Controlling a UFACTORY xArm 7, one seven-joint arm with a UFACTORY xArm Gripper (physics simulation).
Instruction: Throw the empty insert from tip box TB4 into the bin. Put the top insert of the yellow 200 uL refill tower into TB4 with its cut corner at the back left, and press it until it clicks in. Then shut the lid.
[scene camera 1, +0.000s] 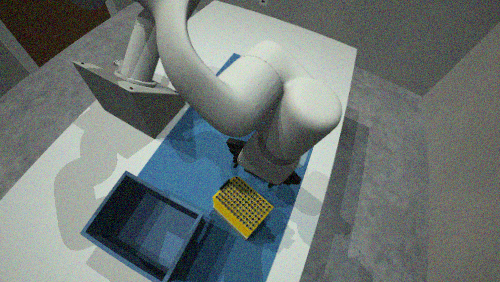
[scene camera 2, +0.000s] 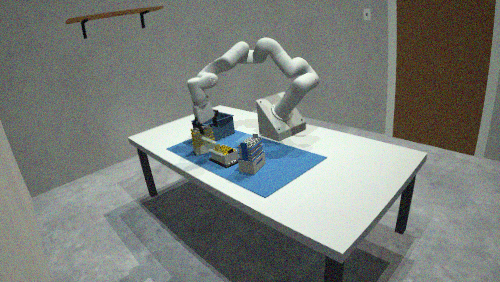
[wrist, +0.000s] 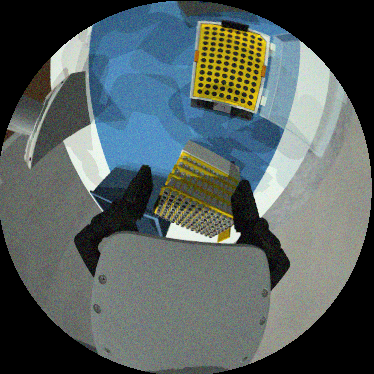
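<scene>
The yellow refill tower (scene camera 1: 243, 205) (scene camera 2: 203, 142) (wrist: 200, 185) stands upright near the bin, its stacked inserts holding grey tips. My gripper (scene camera 1: 254, 175) (scene camera 2: 205, 127) (wrist: 194, 182) is wide open and empty above the tower, its fingers spread to either side in the wrist view; the exact height is hard to tell. TB4 (scene camera 2: 223, 161) (wrist: 222, 107) has its clear lid (wrist: 282, 75) open at the right in the wrist view. A yellow insert (wrist: 230, 65) with dark holes sits in it. The arm hides TB4 in scene camera 1. The bin (scene camera 1: 170, 202) (scene camera 2: 225, 128) shows no insert inside.
A blue refill tower (scene camera 2: 252, 154) stands on the blue mat (scene camera 2: 295, 162) on the other side of TB4 from the yellow tower. The robot's base (scene camera 1: 130, 100) (scene camera 2: 281, 117) stands on the white table (scene camera 2: 350, 185), beyond the mat.
</scene>
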